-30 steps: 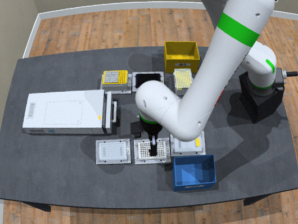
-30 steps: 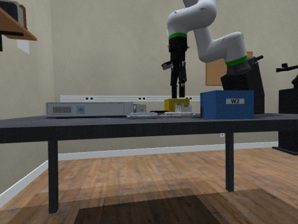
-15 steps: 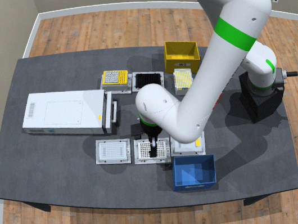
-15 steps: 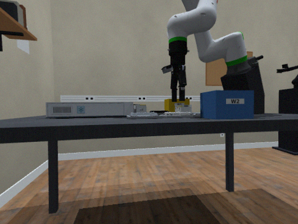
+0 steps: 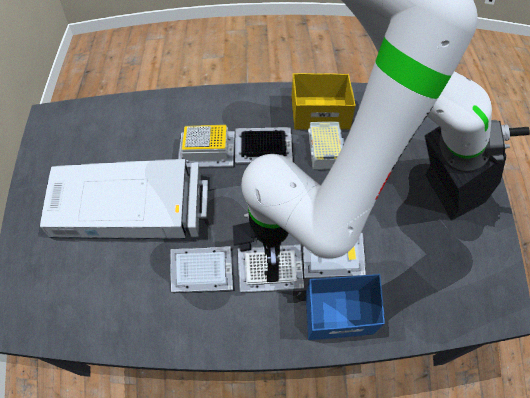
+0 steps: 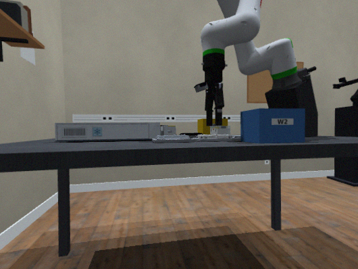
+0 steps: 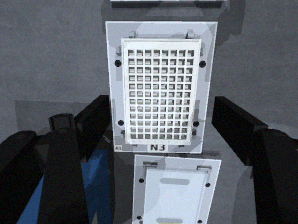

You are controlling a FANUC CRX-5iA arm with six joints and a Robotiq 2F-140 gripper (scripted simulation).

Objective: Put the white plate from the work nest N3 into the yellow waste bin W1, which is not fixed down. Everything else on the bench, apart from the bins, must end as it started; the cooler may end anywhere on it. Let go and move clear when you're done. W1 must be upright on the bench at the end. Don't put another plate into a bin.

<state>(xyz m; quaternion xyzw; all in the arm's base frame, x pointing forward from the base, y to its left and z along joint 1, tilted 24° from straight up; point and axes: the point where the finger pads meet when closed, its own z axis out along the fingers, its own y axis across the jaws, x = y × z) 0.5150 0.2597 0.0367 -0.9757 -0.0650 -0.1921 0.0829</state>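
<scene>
The grey nest lies 8 cm below my hand. Also, from my hand: black plate: 6 cm ahead, 38 cm to the right, 7 cm below; white plate: 18 cm ahead, 2 cm to the left, 7 cm below; blue bin W2: 19 cm behind, 11 cm to the left, 5 cm below.
</scene>
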